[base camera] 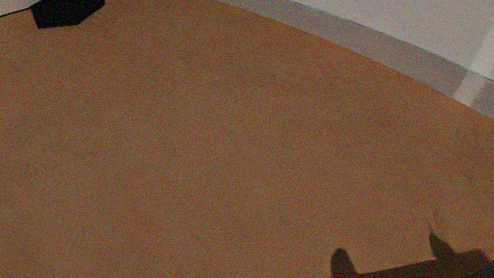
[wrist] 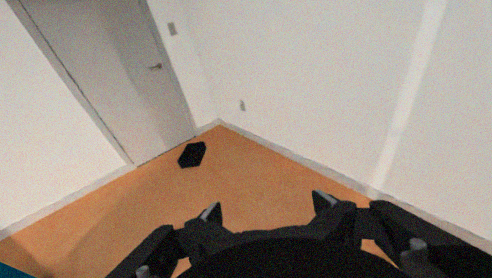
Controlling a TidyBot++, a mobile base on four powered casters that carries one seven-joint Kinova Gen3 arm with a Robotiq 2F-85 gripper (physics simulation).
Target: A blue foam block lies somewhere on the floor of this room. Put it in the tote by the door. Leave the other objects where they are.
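Places are measured from the arm's base along level axes (x ahead, y left, z up), in millimetres.
Where they show: gripper, between the fingertips: (wrist: 266,206).
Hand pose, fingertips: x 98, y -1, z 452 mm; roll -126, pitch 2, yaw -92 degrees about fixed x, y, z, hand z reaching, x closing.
Each offset is from my fingertips to the top centre of the thing. "*": to the spot under its first point. Level surfaces: height alone.
My gripper (wrist: 266,206) is open and empty at the bottom of the wrist view, with floor showing between its fingers. In the base camera view its dark shadow lies at the bottom right. The blue foam block does not show as such in either view. A black, angular object {dx +1294, dy +700, dz -748 mm} (base camera: 69,11) (wrist: 192,155) stands on the floor near the door, well beyond my gripper; I cannot tell whether it is the tote. A teal-blue thing (wrist: 14,271) is cut off at the bottom left corner of the wrist view, too little of it showing to name.
A grey door (wrist: 107,75) with a handle {* dx +1672, dy +844, dz +78 mm} (wrist: 156,66) is in the left wall, beside the room corner. A white wall (wrist: 310,75) runs along the right, with a grey baseboard (base camera: 360,40) at its foot. The orange-brown floor {dz -848 mm} (base camera: 225,150) (wrist: 260,170) lies in front.
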